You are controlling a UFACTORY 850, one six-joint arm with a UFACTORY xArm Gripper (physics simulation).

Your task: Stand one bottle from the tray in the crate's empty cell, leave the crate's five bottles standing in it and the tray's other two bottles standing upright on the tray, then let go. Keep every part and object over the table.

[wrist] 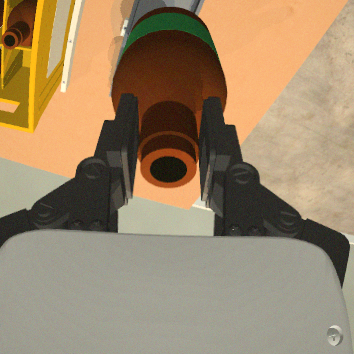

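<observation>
My gripper (169, 118) is shut on the neck of a brown bottle with a green band (170, 75). The bottle's open mouth faces the camera, and its base is hidden. Part of the grey tray (145, 7) shows behind the held bottle at the top. The tray's other two bottles do not show in this view. The yellow crate (35, 95) is at the upper left, cut off by the view's edge. A brown bottle (22, 30) stands in one of its cells. A cell nearer the crate's lower corner shows its yellow floor; most of the crate is out of view.
A white strip (71, 45) stands between the crate and the tray. The orange table top (260, 60) runs under them, with its edge slanting down the right side. Beyond it is a mottled stone-like floor (310, 130). A grey-green surface (30, 187) lies past the lower table edge.
</observation>
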